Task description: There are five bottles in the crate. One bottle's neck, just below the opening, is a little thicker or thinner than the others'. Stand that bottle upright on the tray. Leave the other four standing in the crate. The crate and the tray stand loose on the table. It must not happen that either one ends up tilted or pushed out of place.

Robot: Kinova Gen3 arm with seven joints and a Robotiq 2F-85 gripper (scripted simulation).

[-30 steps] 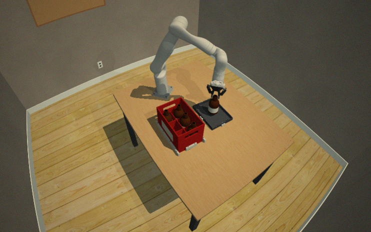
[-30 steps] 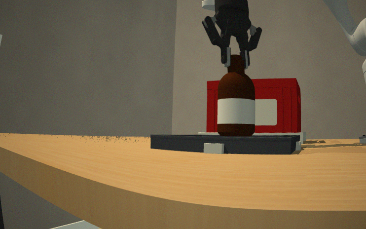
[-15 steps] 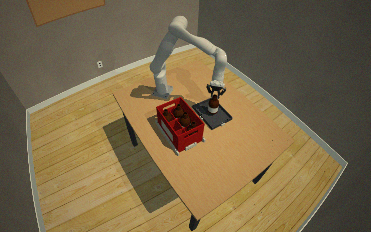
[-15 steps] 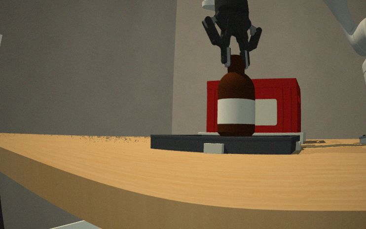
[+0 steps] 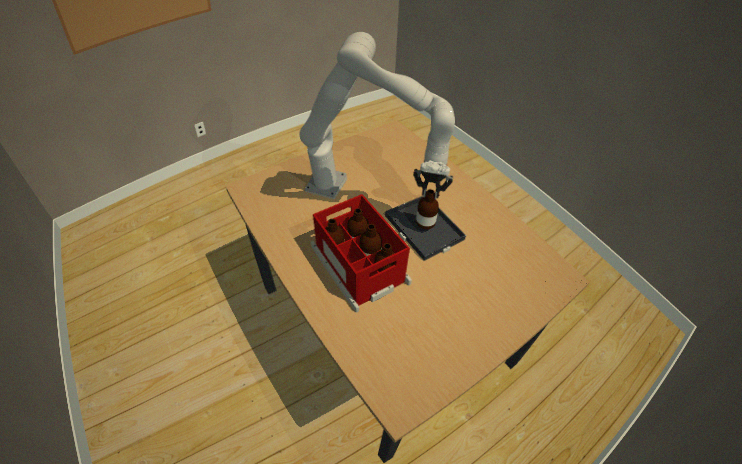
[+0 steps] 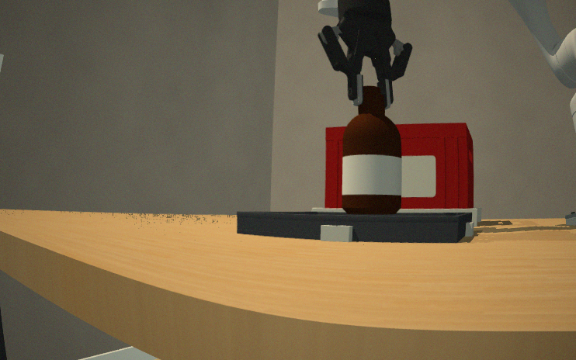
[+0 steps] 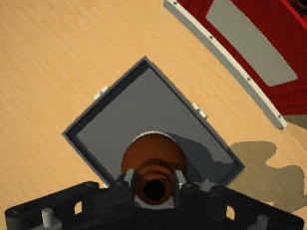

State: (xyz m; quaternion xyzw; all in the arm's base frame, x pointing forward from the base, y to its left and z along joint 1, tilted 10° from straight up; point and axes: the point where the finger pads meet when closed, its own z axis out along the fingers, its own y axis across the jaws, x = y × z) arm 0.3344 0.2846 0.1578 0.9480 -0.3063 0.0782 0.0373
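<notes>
Now: hand 160 mm above the dark grey tray. Also, from my hand: red crate 70 mm ahead, 290 mm to the right, 90 mm below; glass bottle 150 mm ahead, 230 mm to the right, 90 mm below.
</notes>
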